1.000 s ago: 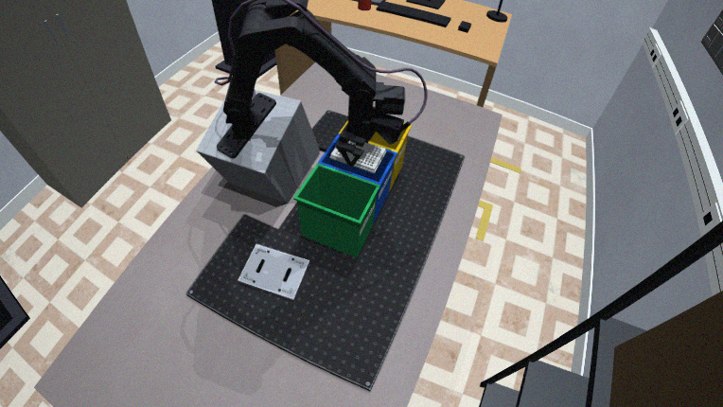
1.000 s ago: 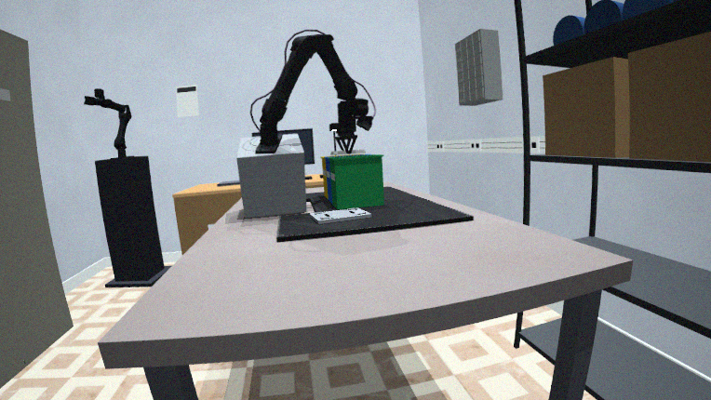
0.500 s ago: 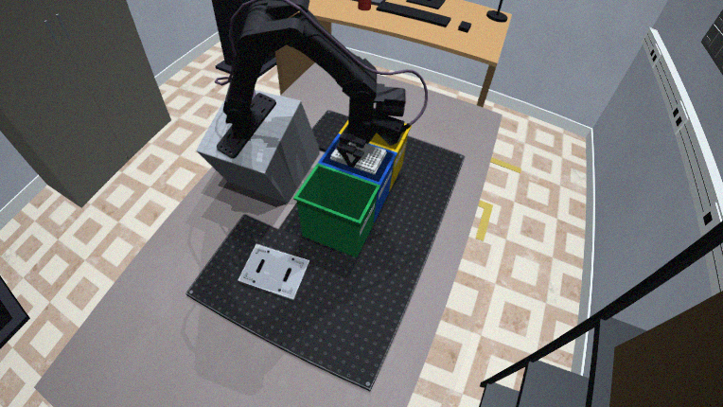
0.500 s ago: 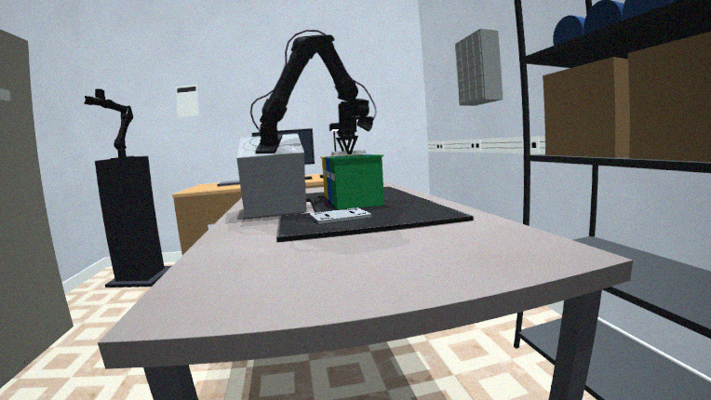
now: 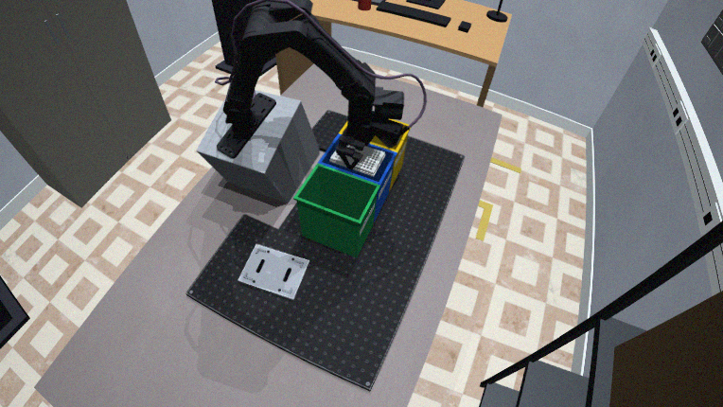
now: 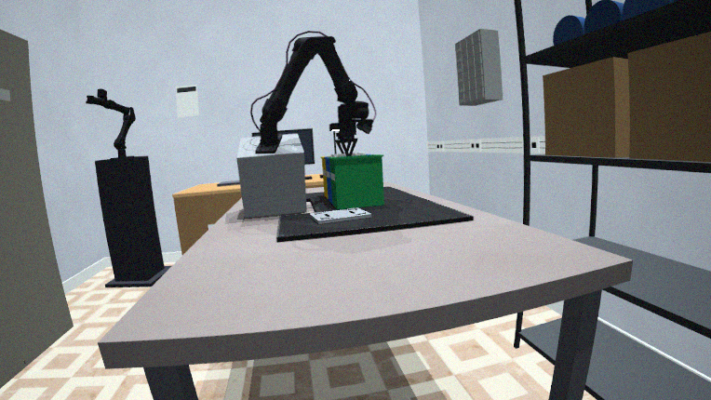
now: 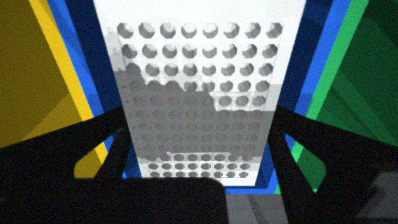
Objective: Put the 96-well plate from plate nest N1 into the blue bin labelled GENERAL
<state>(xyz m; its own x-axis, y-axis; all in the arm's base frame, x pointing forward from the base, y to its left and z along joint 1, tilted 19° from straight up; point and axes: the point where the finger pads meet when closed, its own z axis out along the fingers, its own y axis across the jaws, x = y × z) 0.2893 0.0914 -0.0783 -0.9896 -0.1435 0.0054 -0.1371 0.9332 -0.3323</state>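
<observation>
Right now my hand is 90 mm above the blue bin. The rest, counted from my hand: white 96-well plate (right at my hand); then yellow bin (10 mm behind, 130 mm to the left, 90 mm below); then green bin (20 mm ahead, 130 mm to the right, 90 mm below).
</observation>
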